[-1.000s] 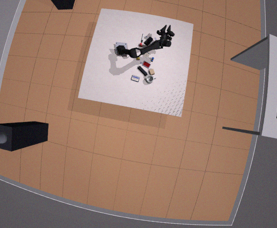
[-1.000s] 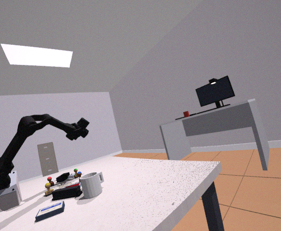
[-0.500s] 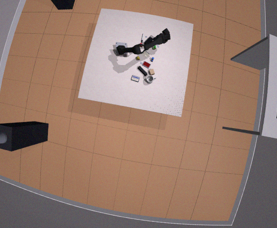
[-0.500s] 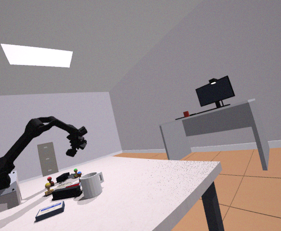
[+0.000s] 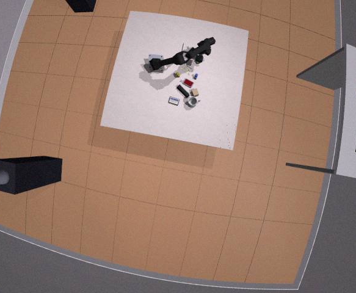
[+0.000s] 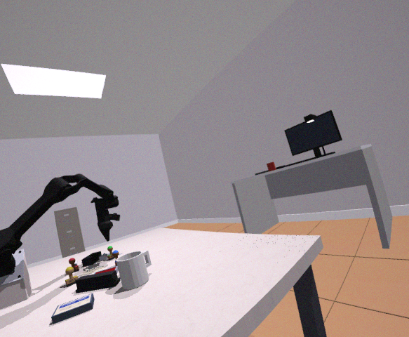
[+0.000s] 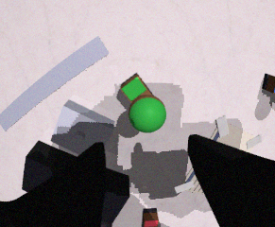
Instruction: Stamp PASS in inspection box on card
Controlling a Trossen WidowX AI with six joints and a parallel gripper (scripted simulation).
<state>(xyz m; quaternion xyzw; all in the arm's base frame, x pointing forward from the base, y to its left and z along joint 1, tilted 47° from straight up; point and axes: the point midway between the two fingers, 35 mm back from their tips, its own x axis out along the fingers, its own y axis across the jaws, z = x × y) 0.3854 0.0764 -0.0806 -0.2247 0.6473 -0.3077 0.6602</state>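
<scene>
My gripper tip is now 7 cm above the green-knobbed stamp. Also, from my gripper tip: black block (8 cm to the left, 8 cm below, 8 cm behind); then pale card (10 cm below, 10 cm behind, 9 cm to the right); then grey strip (9 cm to the left, 9 cm below, 3 cm ahead).
</scene>
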